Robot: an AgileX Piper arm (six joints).
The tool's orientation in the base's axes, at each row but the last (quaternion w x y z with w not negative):
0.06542, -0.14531, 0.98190, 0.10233
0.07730, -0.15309, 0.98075, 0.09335
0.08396, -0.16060, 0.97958, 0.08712
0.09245, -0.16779, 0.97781, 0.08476
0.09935, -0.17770, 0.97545, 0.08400
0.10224, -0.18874, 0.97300, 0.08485
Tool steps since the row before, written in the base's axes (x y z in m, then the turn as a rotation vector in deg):
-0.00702, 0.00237, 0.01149, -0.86, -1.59, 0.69
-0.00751, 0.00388, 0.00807, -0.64, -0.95, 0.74
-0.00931, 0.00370, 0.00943, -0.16, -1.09, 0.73
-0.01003, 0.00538, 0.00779, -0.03, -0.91, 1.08
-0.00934, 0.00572, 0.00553, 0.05, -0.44, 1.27
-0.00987, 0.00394, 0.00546, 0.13, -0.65, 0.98
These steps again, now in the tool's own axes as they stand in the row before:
0.00420, 0.00641, -0.01132, 1.14, -1.11, -1.10
0.00450, 0.00728, -0.00795, 0.74, -0.57, -0.99
0.00577, 0.00787, -0.00969, 0.34, -0.86, -0.95
0.00598, 0.00950, -0.00801, 0.09, -0.69, -1.23
0.00544, 0.00938, -0.00573, -0.18, -0.26, -1.31
0.00632, 0.00809, -0.00611, -0.12, -0.52, -1.06

